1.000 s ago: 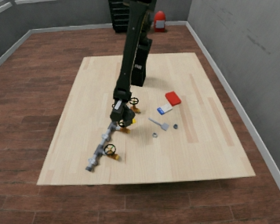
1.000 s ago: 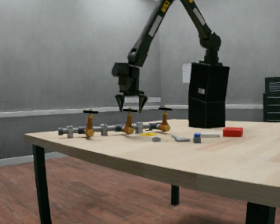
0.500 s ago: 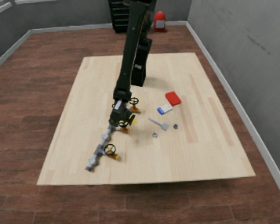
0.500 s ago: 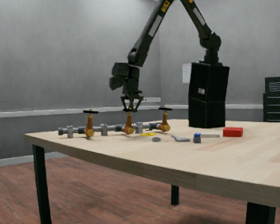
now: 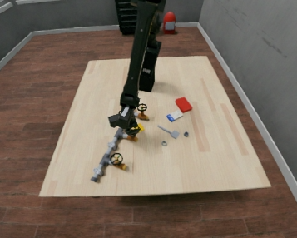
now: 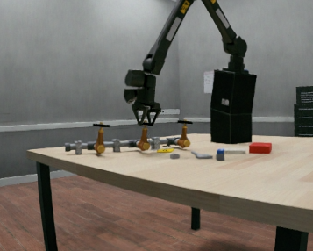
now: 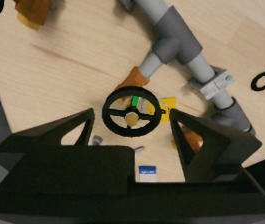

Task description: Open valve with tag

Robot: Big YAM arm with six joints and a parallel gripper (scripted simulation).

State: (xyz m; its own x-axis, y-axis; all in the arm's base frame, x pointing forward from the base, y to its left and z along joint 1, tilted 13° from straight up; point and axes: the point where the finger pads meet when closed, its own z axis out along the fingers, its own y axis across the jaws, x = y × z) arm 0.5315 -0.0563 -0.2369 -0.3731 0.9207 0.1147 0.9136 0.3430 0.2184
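Right now the yellow tag is 9 cm behind my hand, 2 cm to the left of it and 12 cm below it. The rest, counted from my hand: blue-and-white block: 18 cm behind, 30 cm to the left, 11 cm below; grey flat tool: 5 cm behind, 25 cm to the left, 11 cm below; grey part: 2 cm behind, 35 cm to the left, 11 cm below.
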